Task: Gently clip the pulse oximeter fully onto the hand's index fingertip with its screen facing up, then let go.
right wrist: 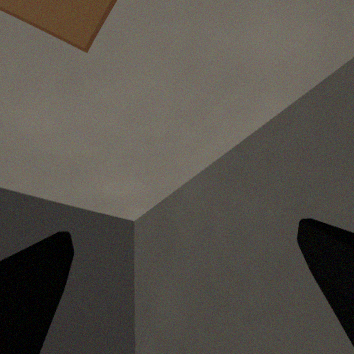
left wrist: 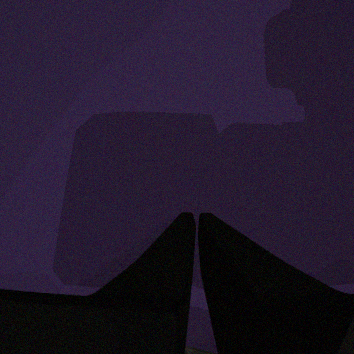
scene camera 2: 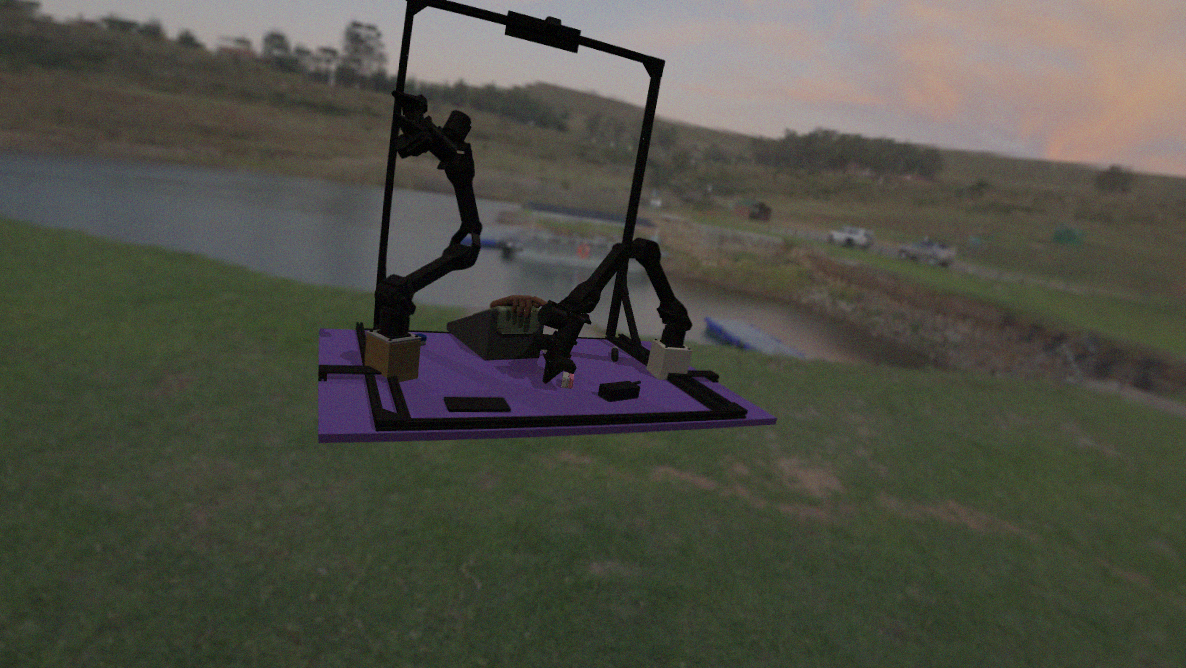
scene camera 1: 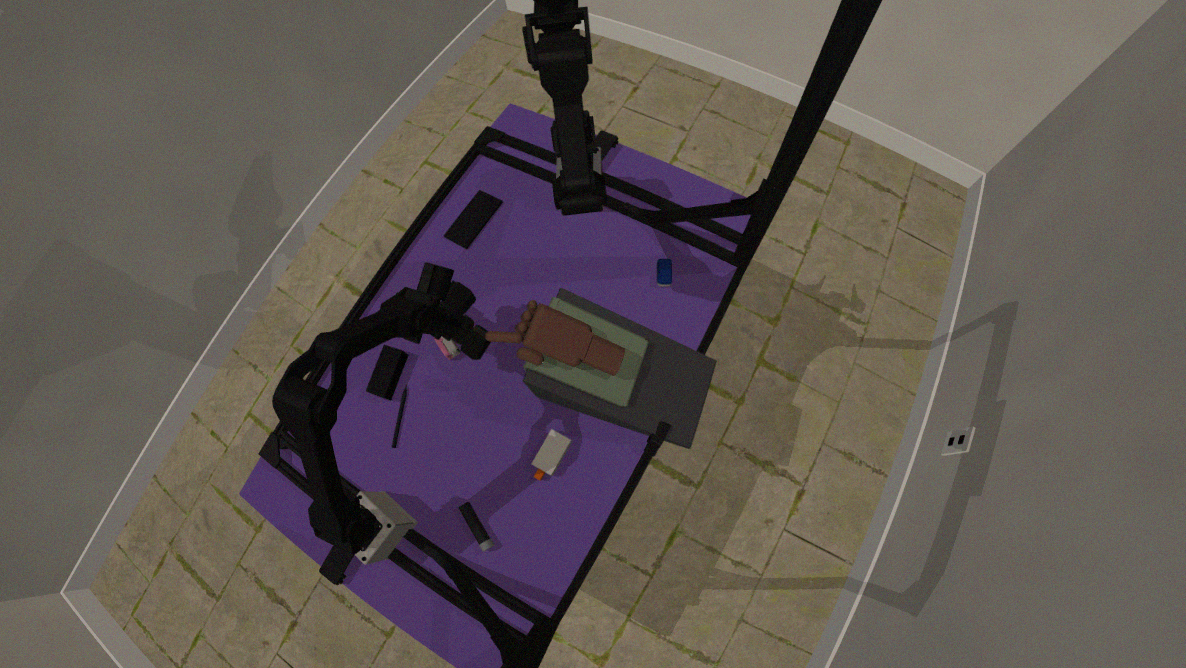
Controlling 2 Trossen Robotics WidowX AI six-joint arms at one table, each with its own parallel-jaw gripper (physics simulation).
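Frame: origin at the left arm's base, x ahead, y left, z up, level; millimetres.
Where they show: left gripper, fingertip midpoint: (left wrist: 194, 223) (scene camera 2: 544, 382) (scene camera 1: 470, 326); right gripper, fingertip midpoint: (right wrist: 186, 236) (scene camera 2: 393, 102); left arm's base, origin of the base link: (scene camera 2: 672, 344) (scene camera 1: 362, 527); right arm's base, origin of the base link: (scene camera 2: 394, 334).
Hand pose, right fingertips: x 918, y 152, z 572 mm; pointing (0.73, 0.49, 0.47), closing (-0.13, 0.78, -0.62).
Note:
Each offset is from my right fingertips to the centre of the thing. "spot": to the spot under its first point.
The pulse oximeter, a small pink and white clip @(dx -538, dy -12, dz -661 mm) (scene camera 1: 447, 346) (scene camera 2: 567, 379), is on the purple table beside the left gripper's fingers; its screen cannot be made out. My left gripper (scene camera 1: 474, 341) (scene camera 2: 550, 377) (left wrist: 194, 223) points down low over the table. Its fingertips nearly meet with nothing seen between them. A sliver of a grey thing shows low between the fingers in the left wrist view. The brown hand (scene camera 1: 560, 334) (scene camera 2: 518, 302) rests palm down, its index finger (scene camera 1: 502, 336) stretched out toward the left gripper. My right gripper (scene camera 2: 400, 124) (right wrist: 186, 236) is raised high, open and empty.
The hand lies on a green pad @(spot: dx -398, dy -402, dz -579 mm) (scene camera 1: 632, 390) on a dark wedge @(spot: dx -297, dy -466, dz -631 mm) (scene camera 1: 687, 373). A white box @(dx -589, dy -339, dz -663 mm) (scene camera 1: 550, 452), blue item @(dx -127, dy -300, dz -661 mm) (scene camera 1: 663, 271), black box @(dx -669, dy +59, dz -660 mm) (scene camera 1: 386, 372), flat black block @(dx -262, dy +160, dz -673 mm) (scene camera 1: 473, 219), thin stick @(dx -723, dy -25, dz -672 mm) (scene camera 1: 400, 417) and black cylinder @(dx -791, dy -307, dz -664 mm) (scene camera 1: 474, 524) lie around. Black rails edge the table.

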